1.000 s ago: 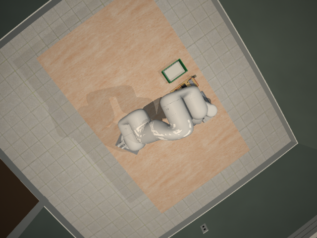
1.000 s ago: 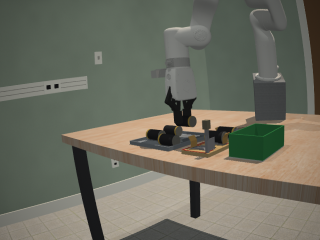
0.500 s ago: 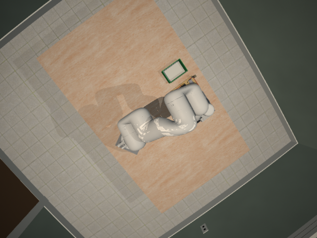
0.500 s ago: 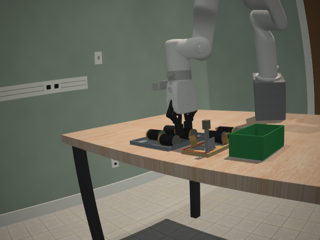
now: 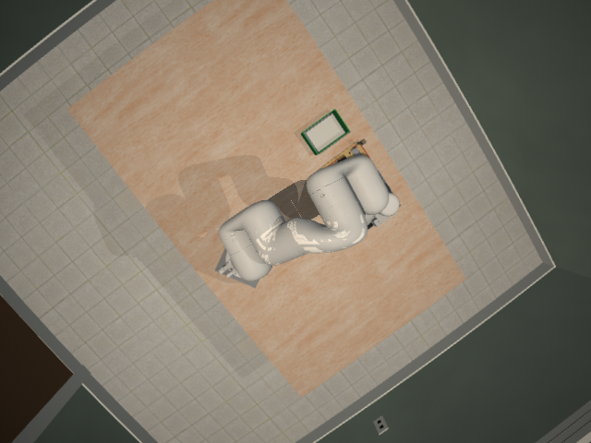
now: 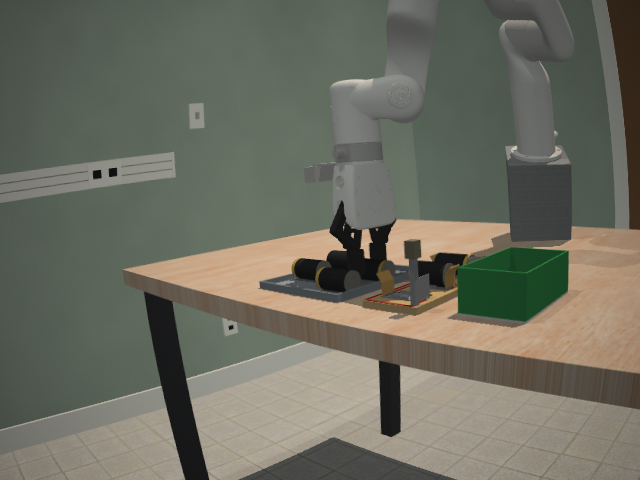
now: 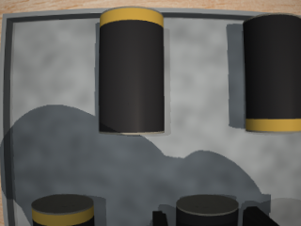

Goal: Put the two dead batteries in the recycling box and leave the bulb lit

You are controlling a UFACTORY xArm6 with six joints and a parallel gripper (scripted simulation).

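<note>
The grey tray lies 4 cm to the right of my hand, 3 cm below it and 2 cm ahead of it. From my hand the other things lie so: green recycling box 29 cm to the left, 2 cm below.
</note>
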